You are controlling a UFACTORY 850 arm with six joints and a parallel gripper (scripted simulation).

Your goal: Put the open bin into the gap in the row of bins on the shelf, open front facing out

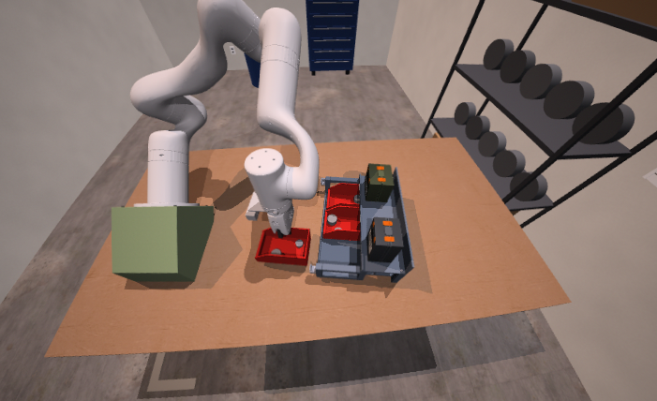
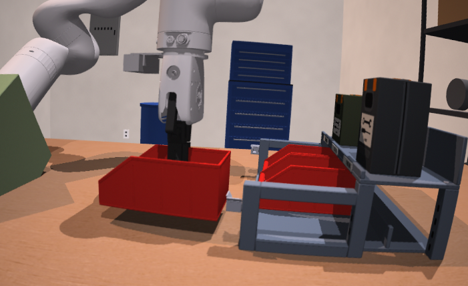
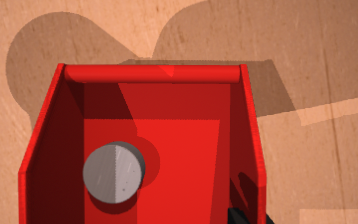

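The grey disc is 3 cm behind my hand, 7 cm to the right of it and 5 cm below it. The rest, counted from my hand: grey shelf 24 cm ahead, 6 cm to the left, 2 cm below.
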